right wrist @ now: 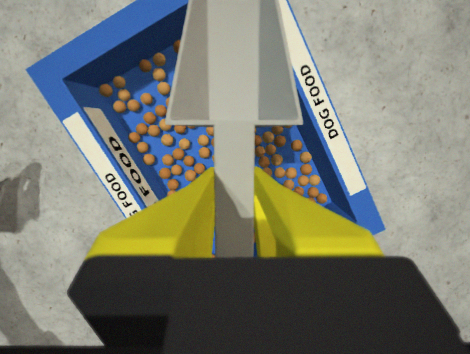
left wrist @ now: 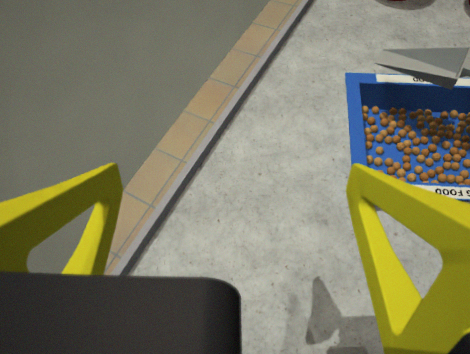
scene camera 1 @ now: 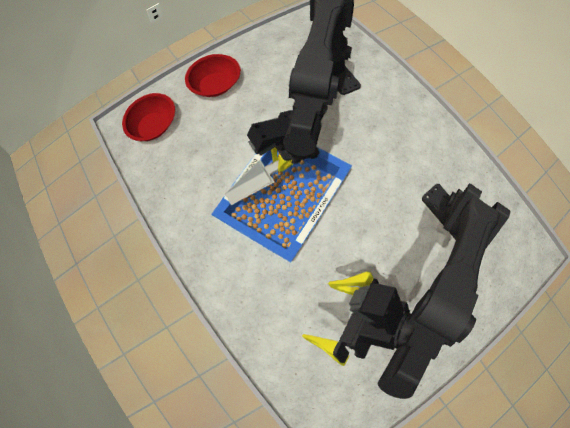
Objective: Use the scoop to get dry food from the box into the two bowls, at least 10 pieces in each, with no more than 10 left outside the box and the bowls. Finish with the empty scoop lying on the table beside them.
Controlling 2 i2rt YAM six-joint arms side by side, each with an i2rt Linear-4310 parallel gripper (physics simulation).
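Frame: origin at the left arm's base, x ahead, y left, z up, level; centimetres.
Where they show: left gripper, fingertip midpoint: (left wrist: 234, 176) (scene camera 1: 316, 310); right gripper, fingertip midpoint: (right wrist: 234, 177) (scene camera 1: 278, 166); right arm's base, origin of the base link: (scene camera 1: 333, 69).
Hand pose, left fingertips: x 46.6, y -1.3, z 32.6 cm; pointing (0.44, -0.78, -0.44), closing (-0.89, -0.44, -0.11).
After its pixels a point has its place.
A grey scoop (scene camera 1: 250, 184) {x 37.5, y -33.5, z 13.4 cm} (left wrist: 429, 61) {x 37.0, y -34.6, z 13.8 cm} (right wrist: 233, 60) {x 37.0, y -33.0, z 13.5 cm} is held above the box; no pieces show in its pan in the right wrist view. My right gripper (scene camera 1: 281, 161) {x 30.9, y -32.1, z 15.6 cm} (right wrist: 234, 177) {x 30.9, y -32.1, z 15.6 cm} is shut on the scoop's handle. The blue box (scene camera 1: 254, 235) {x 42.7, y -26.2, z 6.4 cm} (left wrist: 356, 125) {x 42.9, y -26.9, z 6.4 cm} (right wrist: 55, 67) {x 40.0, y -18.9, z 6.4 cm} with white "DOG FOOD" labels holds many round brown pieces (scene camera 1: 286, 202) (left wrist: 432, 148) (right wrist: 178, 153). Two red bowls (scene camera 1: 149, 117) {x 44.8, y -75.9, z 0.3 cm} (scene camera 1: 213, 76) {x 22.4, y -75.5, z 0.3 cm} stand at the upper left in the scene view, and no pieces show in them. My left gripper (scene camera 1: 326, 312) {x 46.6, y -1.3, z 32.6 cm} (left wrist: 234, 176) {x 46.6, y -1.3, z 32.6 cm} is wide open and empty, above the table and apart from the box.
The grey table (scene camera 1: 215, 300) {x 58.5, y -21.2, z 0.0 cm} (left wrist: 260, 200) {x 52.0, y -13.3, z 0.0 cm} (right wrist: 415, 90) {x 34.1, y -52.9, z 0.0 cm} has a raised rim (scene camera 1: 187, 304) {x 64.0, y -23.7, z 2.0 cm} with floor tiles beyond it. The left arm (scene camera 1: 450, 295) {x 34.7, y 11.0, z 49.8 cm} reaches in from the lower right, and the right arm (scene camera 1: 312, 75) {x 22.9, y -31.4, z 42.3 cm} from the top, over the box's upper edge.
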